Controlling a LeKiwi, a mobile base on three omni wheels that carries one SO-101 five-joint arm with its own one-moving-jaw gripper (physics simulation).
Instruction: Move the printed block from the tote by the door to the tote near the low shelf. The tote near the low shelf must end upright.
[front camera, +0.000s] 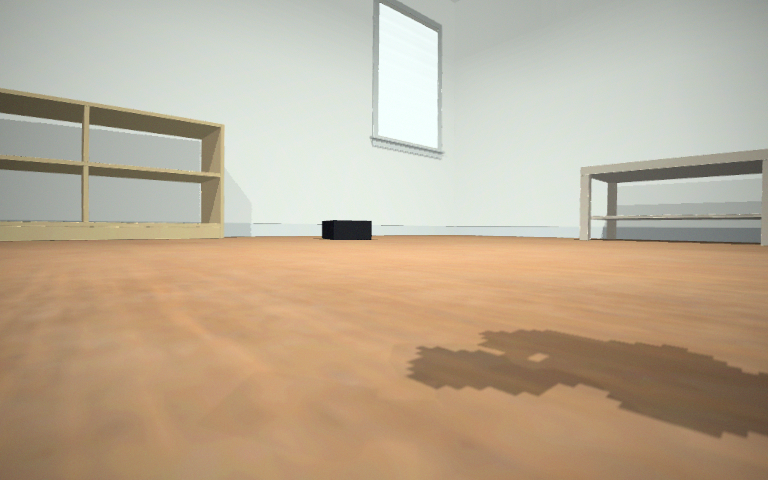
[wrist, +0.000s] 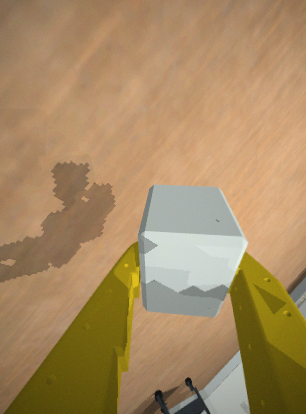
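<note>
The printed block is light grey with bevelled edges. In the wrist view it sits between the two yellow jaws, which press on its left and right sides. My gripper is shut on it and holds it above the wooden floor. A black tote stands upright on the floor far ahead, a little left of the middle of the front view, between the two shelf units. Its inside cannot be seen from this low angle. The gripper and the block do not show in the front view.
A tan shelf unit stands against the wall at the left. A low whitish shelf stands at the right. A window is on the wall between them. The arm's shadow falls on the wooden floor.
</note>
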